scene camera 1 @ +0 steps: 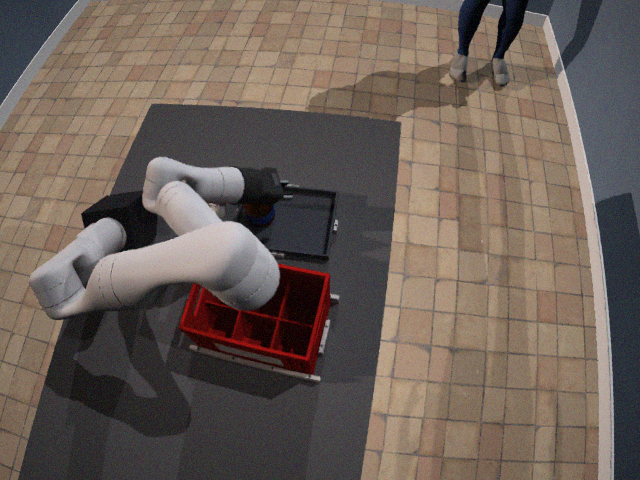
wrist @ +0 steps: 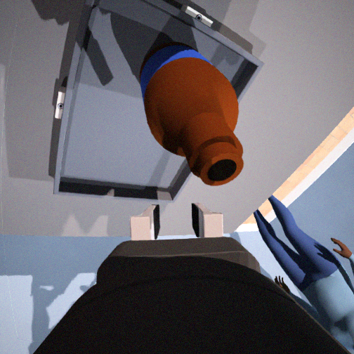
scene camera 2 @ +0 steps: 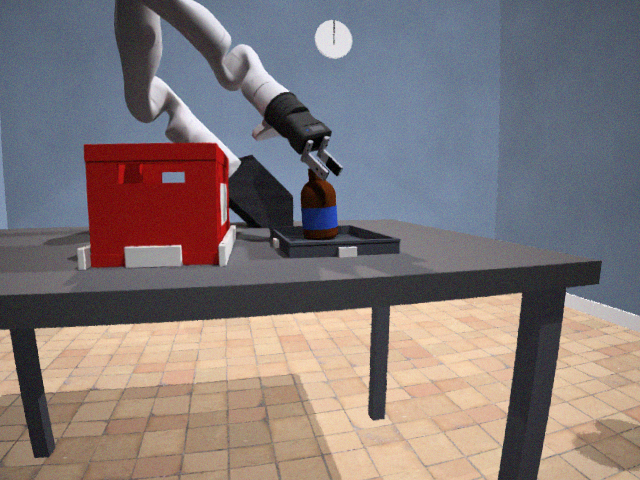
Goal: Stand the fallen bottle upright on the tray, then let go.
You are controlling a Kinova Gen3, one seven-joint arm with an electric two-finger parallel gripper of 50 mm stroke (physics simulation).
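Seen in the pictures: gripper, fingertip midpoint: [scene camera 1: 288,190] [scene camera 2: 333,174]; arm's base, origin of the base link: [scene camera 1: 109,235] [scene camera 2: 229,172].
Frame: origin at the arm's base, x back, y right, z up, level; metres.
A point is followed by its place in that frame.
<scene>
The brown bottle with a blue band [scene camera 1: 260,212] @(z -0.060, x -0.363, y -0.086 m) [scene camera 2: 319,201] @(z -0.071, x -0.388, y -0.110 m) [wrist: 190,100] stands upright inside the dark tray [scene camera 1: 299,222] @(z -0.150, x -0.451, y -0.107 m) [scene camera 2: 310,250] @(z -0.144, x -0.529, y -0.034 m) [wrist: 110,135], near the tray side towards the robot base. My gripper [scene camera 1: 293,190] @(z -0.019, x -0.433, y -0.119 m) [scene camera 2: 331,173] @(z -0.019, x -0.433, y -0.119 m) [wrist: 175,215] is open, tilted downward, with its fingertips at about the height of the bottle's mouth. In the wrist view the neck and mouth are ahead and to the right of the fingers, not between them. In scene camera 2 the near finger overlaps the top of the neck.
A red crate with compartments [scene camera 1: 294,356] @(z 0.020, x -0.459, y 0.282 m) [scene camera 2: 152,206] @(z -0.069, x -0.506, y 0.200 m) stands beside the tray, partly under the arm in scene camera 1. White blocks sit against the crate and tray edges. The table [scene camera 2: 439,273] @(z -0.156, x -0.701, y -0.149 m) carries both. A person [scene camera 1: 491,31] [wrist: 320,270] stands beyond the table.
</scene>
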